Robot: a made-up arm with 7 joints. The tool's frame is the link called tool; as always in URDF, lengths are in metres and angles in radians. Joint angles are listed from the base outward. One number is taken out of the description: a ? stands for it. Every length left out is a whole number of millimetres.
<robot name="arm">
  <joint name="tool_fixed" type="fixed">
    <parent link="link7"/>
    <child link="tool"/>
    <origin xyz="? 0 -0.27"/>
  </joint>
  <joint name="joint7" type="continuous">
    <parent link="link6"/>
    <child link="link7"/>
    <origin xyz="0 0.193 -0.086"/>
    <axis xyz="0 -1 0"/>
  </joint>
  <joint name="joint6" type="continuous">
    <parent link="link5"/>
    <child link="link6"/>
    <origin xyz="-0.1 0 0.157"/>
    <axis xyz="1 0 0"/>
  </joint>
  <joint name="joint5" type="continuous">
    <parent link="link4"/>
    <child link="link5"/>
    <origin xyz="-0.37 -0.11 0"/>
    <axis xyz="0 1 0"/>
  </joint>
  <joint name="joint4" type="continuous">
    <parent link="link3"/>
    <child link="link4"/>
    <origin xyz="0 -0.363 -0.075"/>
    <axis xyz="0 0 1"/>
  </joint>
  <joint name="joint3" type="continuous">
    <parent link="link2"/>
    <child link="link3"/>
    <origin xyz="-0.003 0 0.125"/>
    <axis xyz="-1 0 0"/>
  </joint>
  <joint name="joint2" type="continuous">
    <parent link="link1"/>
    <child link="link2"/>
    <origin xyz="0 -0.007 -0.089"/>
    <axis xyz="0 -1 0"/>
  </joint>
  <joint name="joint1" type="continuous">
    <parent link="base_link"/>
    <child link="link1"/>
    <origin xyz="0.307 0 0.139"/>
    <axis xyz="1 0 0"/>
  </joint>
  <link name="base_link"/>
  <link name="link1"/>
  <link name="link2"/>
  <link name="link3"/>
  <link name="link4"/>
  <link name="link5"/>
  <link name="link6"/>
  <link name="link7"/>
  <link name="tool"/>
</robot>
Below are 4 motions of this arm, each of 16 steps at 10 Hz.
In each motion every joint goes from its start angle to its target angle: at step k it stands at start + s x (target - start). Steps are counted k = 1, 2, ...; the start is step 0. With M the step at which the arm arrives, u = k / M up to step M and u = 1 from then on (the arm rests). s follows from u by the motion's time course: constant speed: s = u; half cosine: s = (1 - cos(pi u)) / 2; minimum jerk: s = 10 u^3 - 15 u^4 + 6 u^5.
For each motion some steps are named. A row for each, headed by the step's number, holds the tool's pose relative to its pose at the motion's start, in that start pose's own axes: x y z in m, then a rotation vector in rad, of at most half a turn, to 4 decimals.
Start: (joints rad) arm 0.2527 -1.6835 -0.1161 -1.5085 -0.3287 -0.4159 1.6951
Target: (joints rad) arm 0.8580 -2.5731 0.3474 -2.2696 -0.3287 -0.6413 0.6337
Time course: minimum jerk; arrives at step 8
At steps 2, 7, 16:
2: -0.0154 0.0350 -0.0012 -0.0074 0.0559 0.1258
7: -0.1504 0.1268 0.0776 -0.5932 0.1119 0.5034
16: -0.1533 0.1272 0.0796 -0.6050 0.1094 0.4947

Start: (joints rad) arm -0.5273 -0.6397 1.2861 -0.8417 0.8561 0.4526 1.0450
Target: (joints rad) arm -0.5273 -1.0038 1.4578 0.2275 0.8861 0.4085 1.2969
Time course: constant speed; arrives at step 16
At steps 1, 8, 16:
1: 0.0048 -0.0117 0.0053 0.0005 0.0043 0.0896
8: 0.0818 -0.0686 0.0402 0.0331 0.0492 0.7149
16: 0.2210 -0.0471 0.0670 0.1352 0.1525 1.4163

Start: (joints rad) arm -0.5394 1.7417 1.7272 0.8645 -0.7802 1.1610 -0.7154
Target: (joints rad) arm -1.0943 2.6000 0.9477 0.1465 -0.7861 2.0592 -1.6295
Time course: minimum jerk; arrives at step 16
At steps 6, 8, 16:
6: 0.1675 -0.0516 -0.4035 -0.1199 -0.1880 0.1052
8: 0.3827 -0.2087 -0.6663 -0.3008 -0.3206 0.2463
16: 1.0092 -0.7622 -0.8053 -0.9957 -0.5205 0.5435

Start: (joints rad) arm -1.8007 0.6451 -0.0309 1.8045 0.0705 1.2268 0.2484
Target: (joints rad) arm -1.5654 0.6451 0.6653 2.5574 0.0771 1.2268 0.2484
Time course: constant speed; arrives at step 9
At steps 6, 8, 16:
6: 0.0569 0.1878 0.2211 0.1071 0.4918 -0.1707
8: 0.1086 0.2337 0.2990 0.1881 0.6474 -0.2152
16: 0.1393 0.2510 0.3376 0.2366 0.7228 -0.2335

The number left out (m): 0.056
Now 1 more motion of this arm.
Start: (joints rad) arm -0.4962 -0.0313 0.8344 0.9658 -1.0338 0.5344 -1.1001
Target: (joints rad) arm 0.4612 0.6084 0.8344 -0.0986 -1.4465 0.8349 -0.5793
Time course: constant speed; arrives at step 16
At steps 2, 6, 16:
2: 0.1529 0.0558 -0.1201 -0.0455 -0.2813 -0.1059
6: 0.5107 0.1238 -0.2344 -0.1358 -0.8371 -0.3337
16: 1.1620 0.0579 0.1454 -0.3811 -1.9757 -1.1727

